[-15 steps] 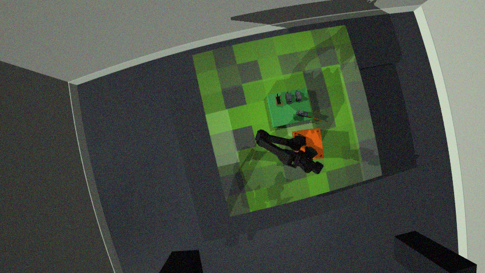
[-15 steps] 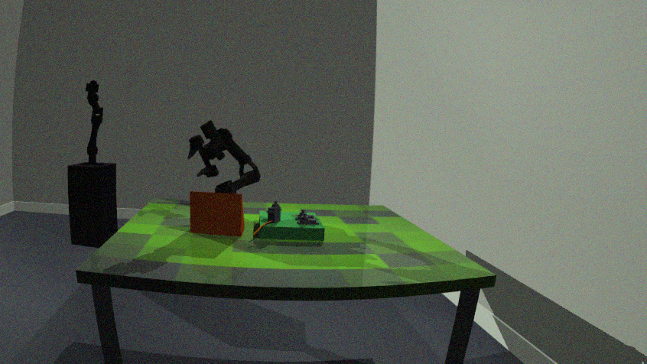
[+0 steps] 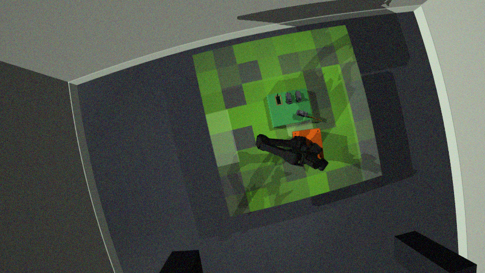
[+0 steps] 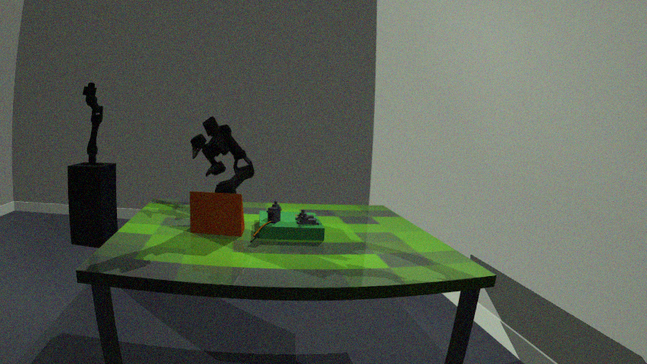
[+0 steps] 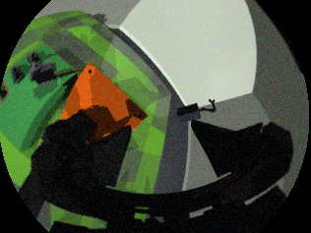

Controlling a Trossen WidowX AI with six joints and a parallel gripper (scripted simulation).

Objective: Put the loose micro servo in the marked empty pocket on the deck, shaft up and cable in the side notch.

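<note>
My gripper tip is now 32 cm short of the green deck, 22 cm above it and 8 cm to the right of it.
</note>
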